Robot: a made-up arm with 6 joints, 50 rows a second.
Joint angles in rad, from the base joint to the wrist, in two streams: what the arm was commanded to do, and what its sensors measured. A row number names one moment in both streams.
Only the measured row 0 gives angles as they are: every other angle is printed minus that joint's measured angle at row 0.
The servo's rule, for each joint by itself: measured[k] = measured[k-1] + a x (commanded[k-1-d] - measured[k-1]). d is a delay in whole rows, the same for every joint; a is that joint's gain. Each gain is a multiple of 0.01, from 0.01 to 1. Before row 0 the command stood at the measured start. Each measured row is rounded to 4 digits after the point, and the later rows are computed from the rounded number. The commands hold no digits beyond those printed.
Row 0, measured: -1.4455, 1.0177, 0.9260, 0.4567, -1.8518, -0.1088
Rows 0 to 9, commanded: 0.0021, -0.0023, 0.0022, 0.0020, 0.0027, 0.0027; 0.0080, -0.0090, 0.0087, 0.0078, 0.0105, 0.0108; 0.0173, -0.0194, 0.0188, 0.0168, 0.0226, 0.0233; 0.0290, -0.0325, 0.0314, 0.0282, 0.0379, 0.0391; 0.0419, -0.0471, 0.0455, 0.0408, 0.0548, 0.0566; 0.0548, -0.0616, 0.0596, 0.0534, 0.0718, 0.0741; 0.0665, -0.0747, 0.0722, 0.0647, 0.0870, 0.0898; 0.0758, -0.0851, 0.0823, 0.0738, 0.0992, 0.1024; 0.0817, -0.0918, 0.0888, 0.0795, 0.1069, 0.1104; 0.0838, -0.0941, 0.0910, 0.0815, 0.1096, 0.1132
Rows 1 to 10, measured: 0.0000, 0.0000, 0.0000, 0.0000, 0.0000, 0.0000; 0.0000, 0.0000, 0.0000, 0.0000, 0.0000, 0.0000; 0.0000, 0.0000, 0.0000, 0.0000, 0.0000, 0.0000; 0.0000, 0.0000, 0.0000, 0.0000, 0.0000, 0.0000; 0.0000, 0.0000, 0.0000, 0.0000, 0.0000, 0.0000; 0.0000, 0.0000, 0.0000, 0.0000, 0.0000, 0.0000; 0.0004, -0.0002, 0.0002, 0.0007, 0.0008, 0.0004; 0.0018, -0.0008, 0.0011, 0.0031, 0.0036, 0.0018; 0.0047, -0.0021, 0.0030, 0.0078, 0.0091, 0.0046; 0.0093, -0.0042, 0.0061, 0.0147, 0.0175, 0.0091
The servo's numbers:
d 6
a 0.19 0.07 0.11 0.34 0.29 0.13

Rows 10 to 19, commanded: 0.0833, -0.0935, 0.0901, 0.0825, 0.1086, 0.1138; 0.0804, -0.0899, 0.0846, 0.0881, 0.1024, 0.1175; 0.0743, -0.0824, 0.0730, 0.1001, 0.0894, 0.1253; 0.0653, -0.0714, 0.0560, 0.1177, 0.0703, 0.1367; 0.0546, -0.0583, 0.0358, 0.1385, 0.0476, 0.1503; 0.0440, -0.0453, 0.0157, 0.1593, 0.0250, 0.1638; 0.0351, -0.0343, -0.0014, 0.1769, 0.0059, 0.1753; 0.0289, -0.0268, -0.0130, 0.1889, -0.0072, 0.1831; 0.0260, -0.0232, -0.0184, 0.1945, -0.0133, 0.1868; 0.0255, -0.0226, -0.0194, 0.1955, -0.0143, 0.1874
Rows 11 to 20, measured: 0.0155, -0.0072, 0.0104, 0.0236, 0.0283, 0.0153; 0.0230, -0.0110, 0.0158, 0.0337, 0.0409, 0.0229; 0.0313, -0.0155, 0.0220, 0.0442, 0.0543, 0.0316; 0.0398, -0.0204, 0.0286, 0.0543, 0.0673, 0.0408; 0.0478, -0.0254, 0.0352, 0.0629, 0.0788, 0.0498; 0.0546, -0.0302, 0.0413, 0.0692, 0.0877, 0.0580; 0.0601, -0.0346, 0.0467, 0.0737, 0.0938, 0.0653; 0.0640, -0.0385, 0.0509, 0.0786, 0.0963, 0.0721; 0.0660, -0.0416, 0.0533, 0.0859, 0.0943, 0.0790; 0.0659, -0.0437, 0.0536, 0.0967, 0.0873, 0.0865
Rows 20 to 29, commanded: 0.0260, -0.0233, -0.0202, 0.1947, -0.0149, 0.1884; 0.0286, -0.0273, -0.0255, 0.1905, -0.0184, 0.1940; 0.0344, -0.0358, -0.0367, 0.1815, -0.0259, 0.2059; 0.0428, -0.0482, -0.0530, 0.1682, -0.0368, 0.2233; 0.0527, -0.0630, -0.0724, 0.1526, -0.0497, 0.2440; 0.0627, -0.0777, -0.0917, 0.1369, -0.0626, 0.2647; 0.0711, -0.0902, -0.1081, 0.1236, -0.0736, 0.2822; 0.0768, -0.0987, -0.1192, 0.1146, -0.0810, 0.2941; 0.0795, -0.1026, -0.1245, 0.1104, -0.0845, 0.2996; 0.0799, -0.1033, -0.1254, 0.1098, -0.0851, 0.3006
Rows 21 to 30, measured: 0.0638, -0.0447, 0.0516, 0.1109, 0.0758, 0.0948; 0.0600, -0.0447, 0.0477, 0.1274, 0.0611, 0.1038; 0.0553, -0.0440, 0.0423, 0.1442, 0.0451, 0.1131; 0.0503, -0.0428, 0.0362, 0.1594, 0.0299, 0.1222; 0.0457, -0.0414, 0.0302, 0.1713, 0.0174, 0.1306; 0.0419, -0.0401, 0.0247, 0.1795, 0.0082, 0.1380; 0.0389, -0.0389, 0.0198, 0.1847, 0.0015, 0.1446; 0.0369, -0.0381, 0.0148, 0.1867, -0.0043, 0.1510; 0.0364, -0.0379, 0.0091, 0.1849, -0.0106, 0.1581; 0.0376, -0.0386, 0.0023, 0.1792, -0.0182, 0.1666
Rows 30 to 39, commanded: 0.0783, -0.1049, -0.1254, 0.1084, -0.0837, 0.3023; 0.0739, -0.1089, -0.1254, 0.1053, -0.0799, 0.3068; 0.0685, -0.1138, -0.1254, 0.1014, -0.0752, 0.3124; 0.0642, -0.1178, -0.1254, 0.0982, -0.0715, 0.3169; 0.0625, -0.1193, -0.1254, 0.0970, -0.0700, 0.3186; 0.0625, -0.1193, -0.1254, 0.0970, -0.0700, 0.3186; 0.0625, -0.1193, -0.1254, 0.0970, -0.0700, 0.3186; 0.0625, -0.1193, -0.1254, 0.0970, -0.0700, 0.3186; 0.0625, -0.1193, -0.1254, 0.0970, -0.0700, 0.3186; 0.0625, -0.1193, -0.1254, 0.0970, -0.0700, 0.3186
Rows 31 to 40, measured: 0.0405, -0.0403, -0.0059, 0.1702, -0.0273, 0.1767; 0.0447, -0.0429, -0.0153, 0.1589, -0.0375, 0.1881; 0.0497, -0.0462, -0.0255, 0.1469, -0.0480, 0.2003; 0.0548, -0.0499, -0.0358, 0.1359, -0.0576, 0.2125; 0.0595, -0.0536, -0.0456, 0.1272, -0.0654, 0.2238; 0.0634, -0.0571, -0.0544, 0.1213, -0.0711, 0.2338; 0.0662, -0.0604, -0.0622, 0.1169, -0.0748, 0.2427; 0.0677, -0.0638, -0.0692, 0.1130, -0.0763, 0.2510; 0.0679, -0.0673, -0.0754, 0.1091, -0.0760, 0.2590; 0.0672, -0.0708, -0.0809, 0.1054, -0.0747, 0.2665
